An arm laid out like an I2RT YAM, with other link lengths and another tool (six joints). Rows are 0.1 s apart.
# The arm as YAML. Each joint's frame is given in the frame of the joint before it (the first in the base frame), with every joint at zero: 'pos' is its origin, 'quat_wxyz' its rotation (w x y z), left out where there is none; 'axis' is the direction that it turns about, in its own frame. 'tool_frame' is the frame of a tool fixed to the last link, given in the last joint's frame.
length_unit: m
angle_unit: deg
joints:
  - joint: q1
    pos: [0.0, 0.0, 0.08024]
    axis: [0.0, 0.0, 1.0]
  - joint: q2
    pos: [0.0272, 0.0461, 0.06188]
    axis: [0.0, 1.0, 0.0]
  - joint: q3
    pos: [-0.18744, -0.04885, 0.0]
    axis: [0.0, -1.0, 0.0]
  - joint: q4
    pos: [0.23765, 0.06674, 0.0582]
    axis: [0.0, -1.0, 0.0]
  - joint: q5
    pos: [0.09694, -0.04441, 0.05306]
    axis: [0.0, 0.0, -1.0]
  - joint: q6
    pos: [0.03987, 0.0, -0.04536]
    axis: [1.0, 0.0, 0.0]
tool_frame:
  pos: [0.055, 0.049, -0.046]
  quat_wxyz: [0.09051, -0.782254, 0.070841, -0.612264]
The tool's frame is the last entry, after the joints.
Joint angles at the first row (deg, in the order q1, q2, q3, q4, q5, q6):
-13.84 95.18 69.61 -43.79 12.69 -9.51
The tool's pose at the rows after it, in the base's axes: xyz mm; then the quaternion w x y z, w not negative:
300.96 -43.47 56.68 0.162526 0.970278 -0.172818 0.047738
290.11 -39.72 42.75 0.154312 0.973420 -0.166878 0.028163
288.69 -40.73 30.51 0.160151 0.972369 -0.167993 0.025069
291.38 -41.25 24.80 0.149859 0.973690 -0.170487 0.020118
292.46 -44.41 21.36 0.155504 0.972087 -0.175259 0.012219
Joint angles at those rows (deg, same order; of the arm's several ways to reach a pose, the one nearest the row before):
-12.87 93.99 63.71 -38.43 19.33 -11.70
-12.92 94.37 60.89 -37.57 18.41 -11.86
-12.92 95.71 59.29 -34.92 19.13 -11.88
-13.35 97.82 60.18 -34.38 17.99 -11.60
-13.66 99.50 61.28 -34.61 18.76 -11.42

